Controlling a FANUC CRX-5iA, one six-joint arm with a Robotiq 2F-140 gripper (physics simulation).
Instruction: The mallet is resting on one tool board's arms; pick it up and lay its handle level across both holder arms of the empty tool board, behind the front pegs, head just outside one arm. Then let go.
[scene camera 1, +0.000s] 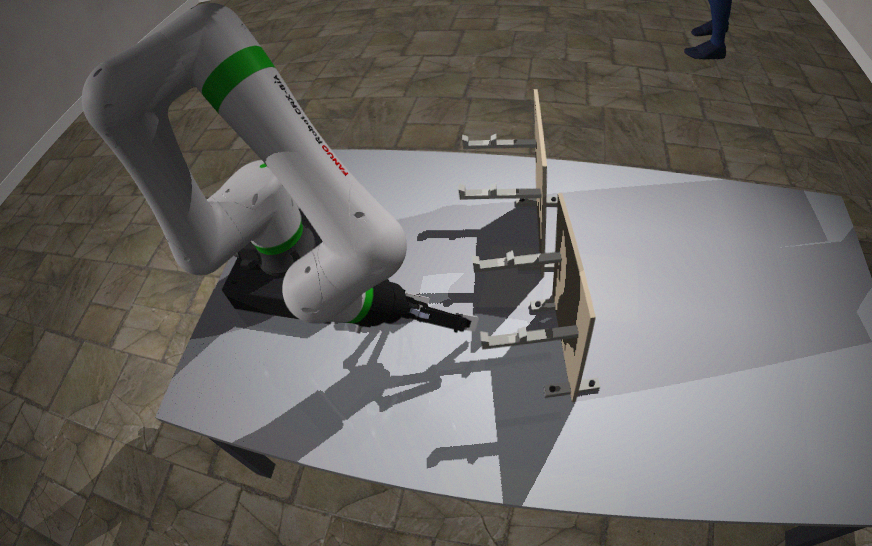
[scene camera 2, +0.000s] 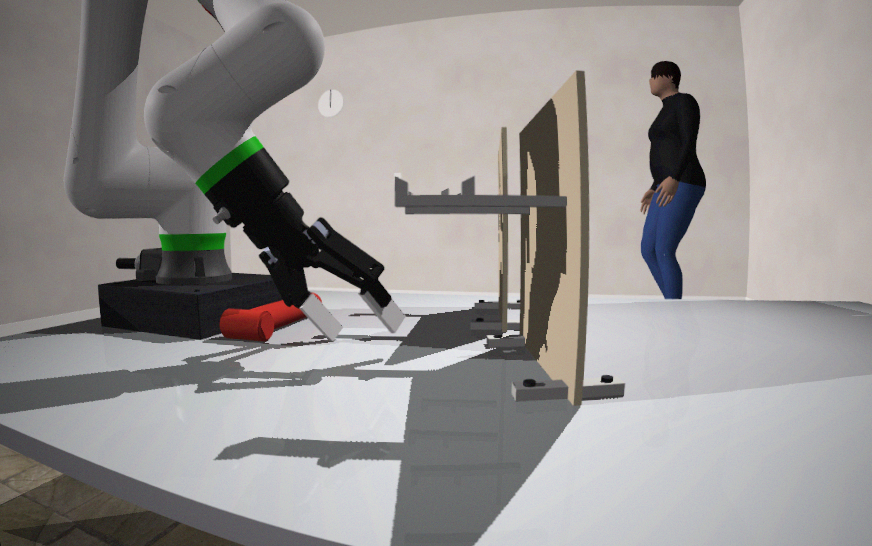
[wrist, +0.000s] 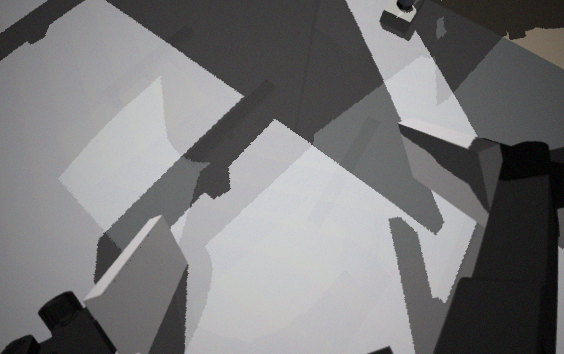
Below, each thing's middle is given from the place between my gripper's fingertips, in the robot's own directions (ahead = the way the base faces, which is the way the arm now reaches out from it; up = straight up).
Now: the red mallet (scene camera 2: 257, 324) 180 mm behind my hand and 120 mm to the left of it.
